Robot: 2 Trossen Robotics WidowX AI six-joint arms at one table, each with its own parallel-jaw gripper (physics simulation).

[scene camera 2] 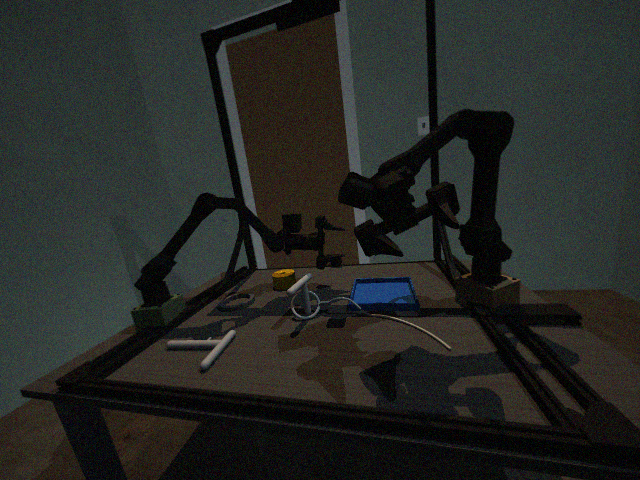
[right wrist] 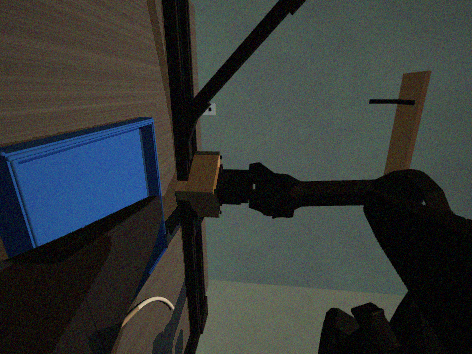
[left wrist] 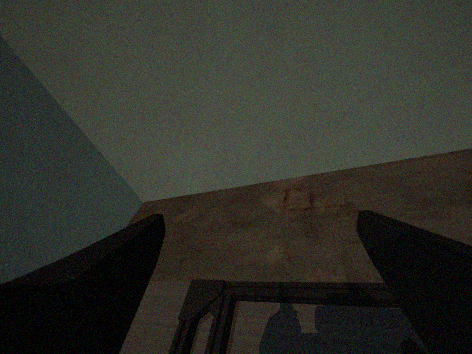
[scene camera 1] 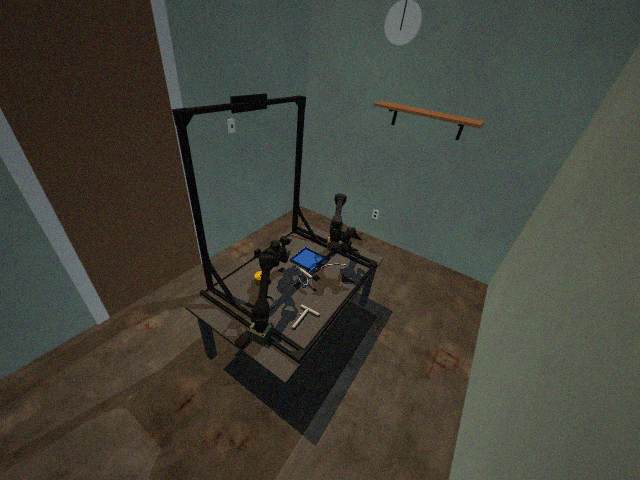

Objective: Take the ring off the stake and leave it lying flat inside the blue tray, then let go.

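Where they show: left gripper, fingertip midpoint: (scene camera 2: 429,240) (left wrist: 260,221) (scene camera 1: 359,245); right gripper, fingertip midpoint: (scene camera 2: 345,242) (right wrist: 261,203) (scene camera 1: 290,245); left arm's base at its link origin: (scene camera 2: 486,278) (right wrist: 220,185); right arm's base at its link origin: (scene camera 2: 157,301) (scene camera 1: 260,326).
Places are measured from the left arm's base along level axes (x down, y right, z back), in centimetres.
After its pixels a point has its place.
A pale T-topped stake (scene camera 1: 305,271) @[x -4.1, y 22.3, z -44.3 cm] (scene camera 2: 305,299) @[x 2.6, y 23.2, z -43.1 cm] stands mid-table. A thin white ring (scene camera 2: 291,304) @[x 3.2, y 24.0, z -47.2 cm] shows around its post, tilted up towards scene camera 2; its exact contact is unclear. The blue tray (scene camera 1: 307,257) @[x 6.6, y 20.5, z -16.7 cm] (scene camera 2: 383,291) @[x 6.6, y 21.1, z -17.4 cm] (right wrist: 85,185) @[x 6.6, y 25.3, z -17.8 cm] lies beyond and to the right in scene camera 2, with no ring seen in it. My right gripper (scene camera 2: 333,245) @[x -9.1, y 33.2, z -23.4 cm] is open and empty, above and beyond the stake, near the tray's left side. My left gripper (scene camera 1: 356,235) @[x -18.5, y -12.9, z -31.5 cm] (scene camera 2: 429,240) @[x -18.5, y -12.9, z -31.5 cm] (left wrist: 260,221) @[x -18.5, y -12.9, z -31.5 cm] is open and empty, high above the table at the right.
A pale curved cord (scene camera 1: 336,265) @[x 6.9, y -1.2, z -22.4 cm] (scene camera 2: 408,322) @[x 6.6, y 3.2, z -23.0 cm] runs right from beside the ring. A white T-shaped piece (scene camera 1: 305,315) @[x 5.7, y 21.7, z -71.8 cm] (scene camera 2: 217,350) @[x 5.6, y 16.6, z -67.7 cm] lies near the front left in scene camera 2. A grey ring (scene camera 2: 222,304) @[x 5.8, y 44.2, z -67.2 cm] and a yellow round object (scene camera 1: 257,277) @[x 2.2, y 53.0, z -45.7 cm] (scene camera 2: 283,281) @[x 4.1, y 46.4, z -44.8 cm] are on the left side.
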